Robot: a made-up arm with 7 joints. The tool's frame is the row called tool. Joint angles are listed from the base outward.
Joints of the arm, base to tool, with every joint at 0 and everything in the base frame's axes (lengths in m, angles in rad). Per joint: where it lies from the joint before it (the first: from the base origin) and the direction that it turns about. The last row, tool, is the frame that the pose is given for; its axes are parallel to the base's.
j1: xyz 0 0 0.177 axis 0 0 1
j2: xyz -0.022 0.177 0.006 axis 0 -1 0
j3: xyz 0.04 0.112 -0.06 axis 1 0 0
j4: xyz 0.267 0.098 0.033 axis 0 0 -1
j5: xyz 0.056 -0.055 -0.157 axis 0 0 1
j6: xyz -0.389 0.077 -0.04 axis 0 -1 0
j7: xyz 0.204 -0.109 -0.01 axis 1 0 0
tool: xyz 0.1 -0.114 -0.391
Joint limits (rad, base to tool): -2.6..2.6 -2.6..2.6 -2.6..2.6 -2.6..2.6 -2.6..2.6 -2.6..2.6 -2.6..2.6
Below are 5 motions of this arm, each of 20 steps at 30 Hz.
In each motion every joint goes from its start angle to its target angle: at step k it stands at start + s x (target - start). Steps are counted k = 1, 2, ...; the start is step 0. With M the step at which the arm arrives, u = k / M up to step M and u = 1 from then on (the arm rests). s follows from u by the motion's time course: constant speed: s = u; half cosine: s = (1 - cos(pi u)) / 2; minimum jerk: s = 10 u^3 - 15 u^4 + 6 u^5.
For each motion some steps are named. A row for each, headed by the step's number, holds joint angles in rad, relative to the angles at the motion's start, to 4 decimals.
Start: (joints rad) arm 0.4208 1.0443 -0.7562 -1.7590 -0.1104 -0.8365 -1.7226
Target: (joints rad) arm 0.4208 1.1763 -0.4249 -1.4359 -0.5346 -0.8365 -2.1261
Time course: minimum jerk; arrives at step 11
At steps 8, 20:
8: 0.0000 0.1150 0.2886 0.2814 -0.3695 0.0000 -0.3515
20: 0.0000 0.1320 0.3313 0.3231 -0.4242 0.0000 -0.4035

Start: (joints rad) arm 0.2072 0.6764 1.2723 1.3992 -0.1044 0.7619 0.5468
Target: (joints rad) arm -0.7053 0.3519 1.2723 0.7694 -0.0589 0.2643 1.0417
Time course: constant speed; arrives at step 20
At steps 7, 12, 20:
7: -0.3194 -0.1136 0.0000 -0.2204 0.0159 -0.1742 0.1732
12: -0.5475 -0.1947 0.0000 -0.3779 0.0273 -0.2986 0.2969
20: -0.9125 -0.3245 0.0000 -0.6298 0.0455 -0.4976 0.4949

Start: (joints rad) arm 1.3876 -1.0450 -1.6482 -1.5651 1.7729 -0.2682 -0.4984
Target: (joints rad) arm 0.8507 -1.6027 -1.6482 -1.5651 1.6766 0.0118 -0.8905
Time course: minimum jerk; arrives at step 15
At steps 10, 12, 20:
10: -0.4242 -0.4407 0.0000 0.0000 -0.0761 0.2212 -0.3098
12: -0.5058 -0.5254 0.0000 0.0000 -0.0907 0.2638 -0.3694
20: -0.5369 -0.5577 0.0000 0.0000 -0.0963 0.2800 -0.3921

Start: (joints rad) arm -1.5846 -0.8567 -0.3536 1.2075 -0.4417 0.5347 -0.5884
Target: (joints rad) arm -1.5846 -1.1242 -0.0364 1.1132 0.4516 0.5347 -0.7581
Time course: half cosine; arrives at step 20
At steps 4, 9, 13, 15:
4: 0.0000 -0.0255 0.0303 -0.0090 0.0853 0.0000 -0.0162
9: 0.0000 -0.1128 0.1338 -0.0398 0.3768 0.0000 -0.0716
13: 0.0000 -0.1945 0.2306 -0.0686 0.6494 0.0000 -0.1234
15: 0.0000 -0.2283 0.2707 -0.0805 0.7625 0.0000 -0.1448

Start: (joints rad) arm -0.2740 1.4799 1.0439 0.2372 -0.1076 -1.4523 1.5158
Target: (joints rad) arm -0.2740 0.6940 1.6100 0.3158 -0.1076 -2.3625 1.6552
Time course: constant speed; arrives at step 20
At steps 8, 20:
8: 0.0000 -0.3144 0.2264 0.0314 0.0000 -0.3641 0.0558
20: 0.0000 -0.7859 0.5661 0.0786 0.0000 -0.9102 0.1394

